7 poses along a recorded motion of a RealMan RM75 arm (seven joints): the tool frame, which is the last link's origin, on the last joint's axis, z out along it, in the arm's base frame.
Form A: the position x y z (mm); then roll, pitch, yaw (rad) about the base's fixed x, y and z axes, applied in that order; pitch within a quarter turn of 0, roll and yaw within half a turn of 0.
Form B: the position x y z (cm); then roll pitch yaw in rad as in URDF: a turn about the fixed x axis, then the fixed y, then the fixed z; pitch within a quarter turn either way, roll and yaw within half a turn. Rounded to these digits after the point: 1 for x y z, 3 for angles.
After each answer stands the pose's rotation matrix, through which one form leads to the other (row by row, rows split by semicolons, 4 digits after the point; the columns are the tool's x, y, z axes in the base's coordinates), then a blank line. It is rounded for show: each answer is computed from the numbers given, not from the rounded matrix.
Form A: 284, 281, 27, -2.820, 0.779, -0.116
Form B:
28.4, 28.1, 2.7, -2.820, 0.779, -0.116
0.7068 -0.3304 -0.6255; -0.0824 -0.9167 0.3911; -0.7026 -0.2249 -0.6751

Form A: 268, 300, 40, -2.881, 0.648, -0.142
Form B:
26.8, 30.0, 4.0, -2.881, 0.648, -0.142
0.7893 -0.2907 -0.5409; -0.1128 -0.9345 0.3376; -0.6036 -0.2054 -0.7704

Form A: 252, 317, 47, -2.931, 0.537, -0.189
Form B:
25.2, 31.7, 4.7, -2.931, 0.537, -0.189
0.8439 -0.2888 -0.4521; -0.1614 -0.9404 0.2993; -0.5116 -0.1796 -0.8403

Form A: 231, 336, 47, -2.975, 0.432, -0.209
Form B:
23.1, 33.6, 4.7, -2.975, 0.432, -0.209
0.8884 -0.2725 -0.3695; -0.1884 -0.9503 0.2479; -0.4187 -0.1506 -0.8956

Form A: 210, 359, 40, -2.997, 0.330, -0.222
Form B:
21.0, 35.9, 4.0, -2.997, 0.330, -0.222
0.9228 -0.2634 -0.2811; -0.2083 -0.9550 0.2112; -0.3240 -0.1363 -0.9362

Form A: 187, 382, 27, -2.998, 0.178, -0.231
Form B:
18.7, 38.2, 2.7, -2.998, 0.178, -0.231
0.9581 -0.2513 -0.1378; -0.2253 -0.9576 0.1794; -0.1771 -0.1408 -0.9741

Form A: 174, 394, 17, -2.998, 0.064, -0.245
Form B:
17.4, 39.4, 1.7, -2.998, 0.064, -0.245
0.9682 -0.2489 -0.0267; -0.2421 -0.9579 0.1542; -0.0640 -0.1428 -0.9877

